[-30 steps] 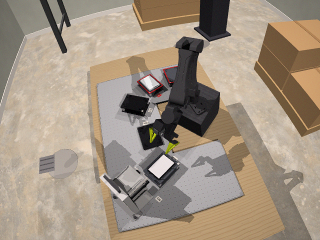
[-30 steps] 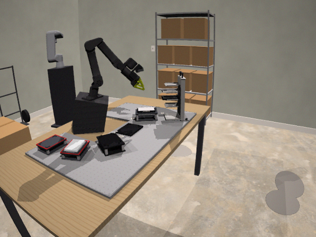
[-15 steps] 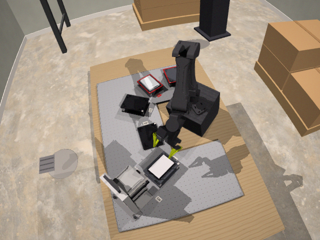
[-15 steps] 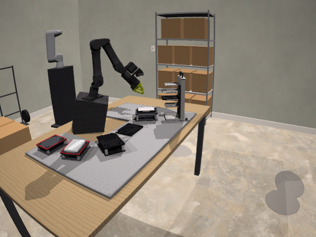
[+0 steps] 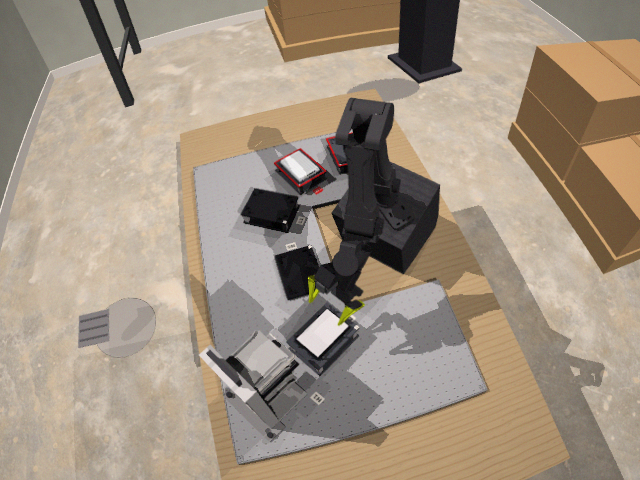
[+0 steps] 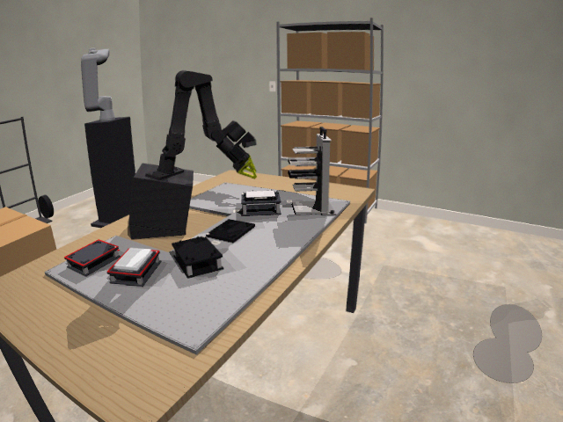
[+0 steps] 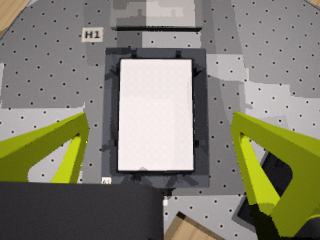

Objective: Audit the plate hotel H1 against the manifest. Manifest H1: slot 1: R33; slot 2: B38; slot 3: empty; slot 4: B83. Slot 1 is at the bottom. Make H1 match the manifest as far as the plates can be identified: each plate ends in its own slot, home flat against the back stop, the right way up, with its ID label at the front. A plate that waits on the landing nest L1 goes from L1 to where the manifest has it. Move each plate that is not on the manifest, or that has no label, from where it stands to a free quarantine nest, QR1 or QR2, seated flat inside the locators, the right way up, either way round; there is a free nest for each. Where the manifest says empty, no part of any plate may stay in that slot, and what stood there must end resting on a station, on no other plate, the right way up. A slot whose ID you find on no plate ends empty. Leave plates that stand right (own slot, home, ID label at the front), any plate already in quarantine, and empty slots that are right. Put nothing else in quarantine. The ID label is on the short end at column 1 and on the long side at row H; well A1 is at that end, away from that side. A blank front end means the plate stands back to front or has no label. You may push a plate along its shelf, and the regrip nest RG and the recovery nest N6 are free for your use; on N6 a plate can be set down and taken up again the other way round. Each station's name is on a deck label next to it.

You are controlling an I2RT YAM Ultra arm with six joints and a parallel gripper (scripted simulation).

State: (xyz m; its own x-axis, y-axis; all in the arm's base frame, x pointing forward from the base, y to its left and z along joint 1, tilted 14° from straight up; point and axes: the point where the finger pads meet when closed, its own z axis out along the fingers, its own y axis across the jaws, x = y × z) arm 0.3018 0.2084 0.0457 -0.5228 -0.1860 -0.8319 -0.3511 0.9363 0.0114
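My hand is 2 cm short of the regrip nest, 1 cm to the right of it and 11 cm above it. From my hand the other things lie so: RG deck label (8 cm behind, 3 cm to the right, 16 cm below); H1 deck label (11 cm ahead, 15 cm to the left, 16 cm below); dark well plate (19 cm ahead, 8 cm to the left, 1 cm below).
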